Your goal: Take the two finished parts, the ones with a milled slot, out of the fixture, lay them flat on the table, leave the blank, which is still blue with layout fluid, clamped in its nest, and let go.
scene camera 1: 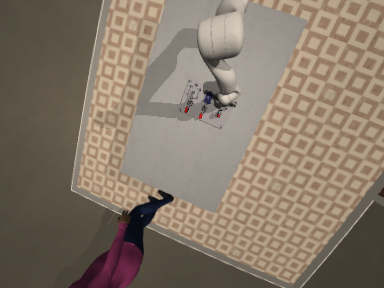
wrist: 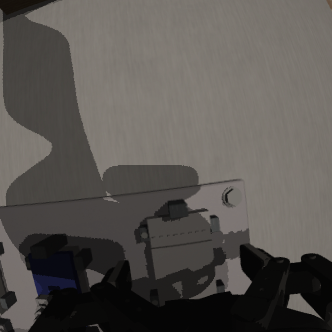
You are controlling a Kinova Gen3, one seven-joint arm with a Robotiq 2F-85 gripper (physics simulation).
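Frame: origin at the arm's base, x ahead, y left, z up, level; millimetres.
Where they show: gripper, fingertip midpoint: [wrist: 185, 265].
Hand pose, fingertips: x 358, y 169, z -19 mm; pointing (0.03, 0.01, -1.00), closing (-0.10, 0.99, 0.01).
Each offset is from my fingertips to the top centre of the thing. "pt": to the spot under its first point.
The fixture plate {72 mm ahead, 103 mm right, 28 mm down} [scene camera 1: 211, 123] [wrist: 125, 216] lies on the table. A grey finished part {8 mm ahead, 0 mm left, 12 mm down} [wrist: 175, 257] with a milled slot across it sits in the right-hand nest; the gripper covers it in the scene view. The blue blank [scene camera 1: 208, 98] [wrist: 54, 272] sits in the middle nest, its lower part covered by a finger in the wrist view. In the left-hand nest a light part {37 mm ahead, 218 mm right, 7 mm down} [scene camera 1: 192, 94] shows small in the scene view; its details cannot be told. My gripper [scene camera 1: 226, 105] [wrist: 185, 265] is open and empty, its fingers spread to either side of the right-hand part's near end.
Red clamp handles {171 mm ahead, 203 mm right, 14 mm up} [scene camera 1: 186, 110] {pt 159 mm ahead, 87 mm right, 18 mm up} [scene camera 1: 201, 116] {pt 103 mm ahead, 13 mm left, 56 mm up} [scene camera 1: 218, 116] stand along the plate's front side. Locating blocks surround the nests, and a bolt {48 mm back, 45 mm left, 21 mm down} [wrist: 232, 196] stands at the plate's corner. A dark box edge [wrist: 19, 6] shows at the upper left. A person [scene camera 1: 122, 255] is near the table's front edge.
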